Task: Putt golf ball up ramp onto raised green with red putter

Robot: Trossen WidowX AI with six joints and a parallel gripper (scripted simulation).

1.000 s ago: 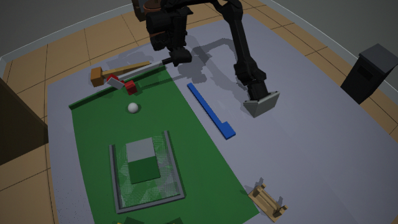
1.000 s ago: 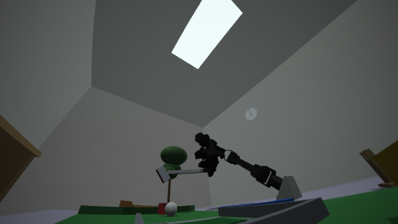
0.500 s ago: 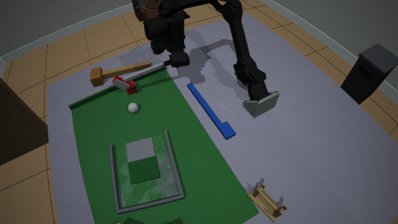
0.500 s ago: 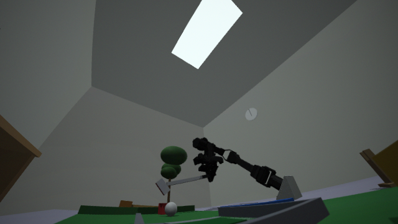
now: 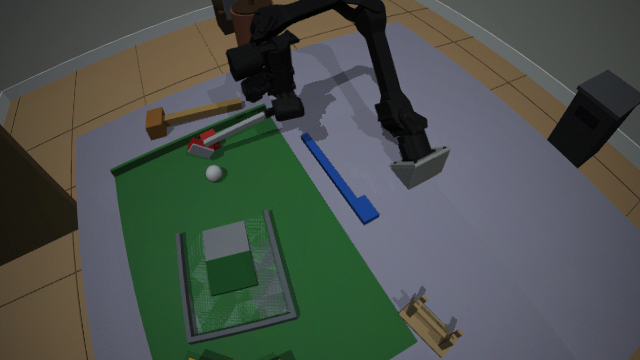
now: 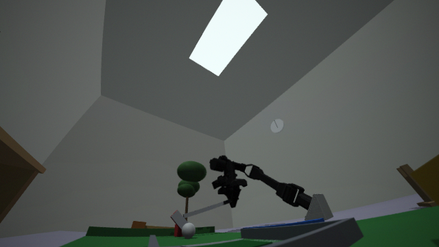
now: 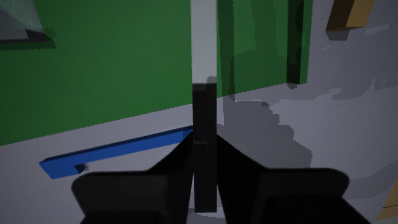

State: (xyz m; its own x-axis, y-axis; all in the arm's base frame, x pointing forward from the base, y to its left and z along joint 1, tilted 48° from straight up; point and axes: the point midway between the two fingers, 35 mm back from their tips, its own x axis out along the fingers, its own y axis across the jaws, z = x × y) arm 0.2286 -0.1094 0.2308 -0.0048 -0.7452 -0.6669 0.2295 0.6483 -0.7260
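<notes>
Right now the red putter is 12 cm ahead of my gripper tip and 2 cm to the right of it. Round my gripper tip: white golf ball 22 cm ahead, 2 cm to the left, 7 cm below; then wooden rack 2 cm behind, 57 cm to the left, 6 cm below; then dark green back wall 25 cm ahead, 15 cm to the right, 8 cm below.
</notes>
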